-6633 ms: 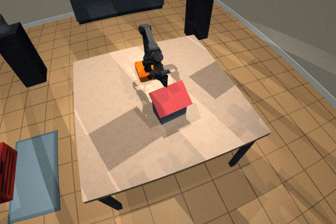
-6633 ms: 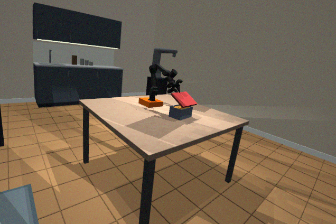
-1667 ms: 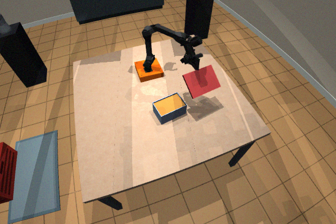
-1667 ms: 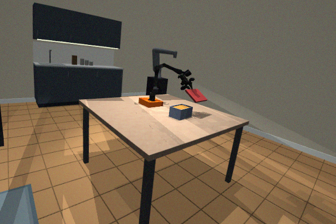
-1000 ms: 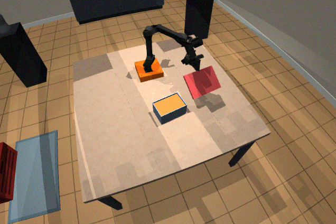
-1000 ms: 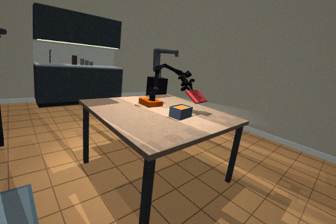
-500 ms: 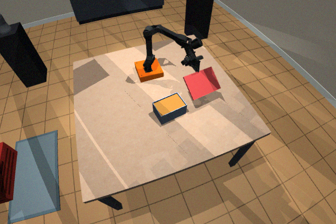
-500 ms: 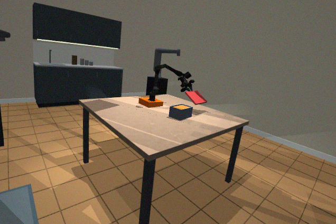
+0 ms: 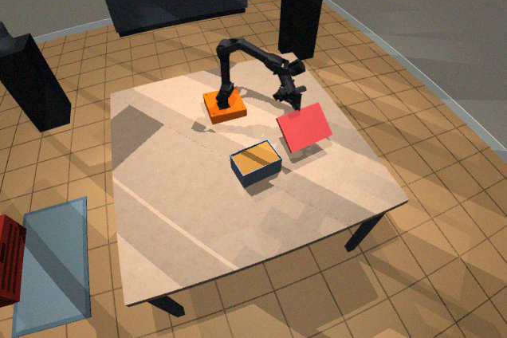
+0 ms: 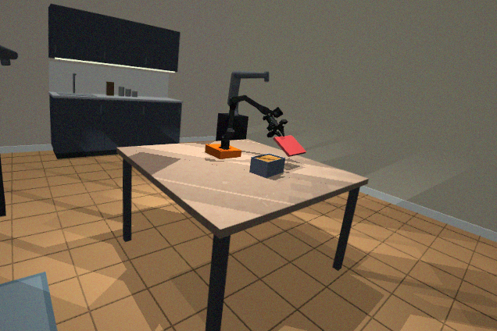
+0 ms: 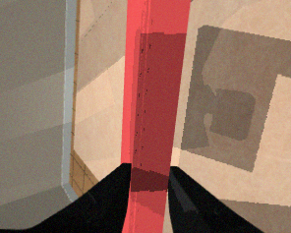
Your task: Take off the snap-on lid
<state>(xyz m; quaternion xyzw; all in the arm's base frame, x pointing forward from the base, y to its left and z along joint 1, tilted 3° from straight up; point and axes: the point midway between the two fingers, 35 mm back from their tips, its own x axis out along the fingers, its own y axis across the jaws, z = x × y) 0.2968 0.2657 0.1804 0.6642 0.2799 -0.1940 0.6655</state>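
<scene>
Now: gripper tip 7 cm short of the red lid, 1 cm to the right of it and 4 cm above it. Round my gripper tip: blue-grey storage box 10 cm ahead, 26 cm to the right, 15 cm below.
</scene>
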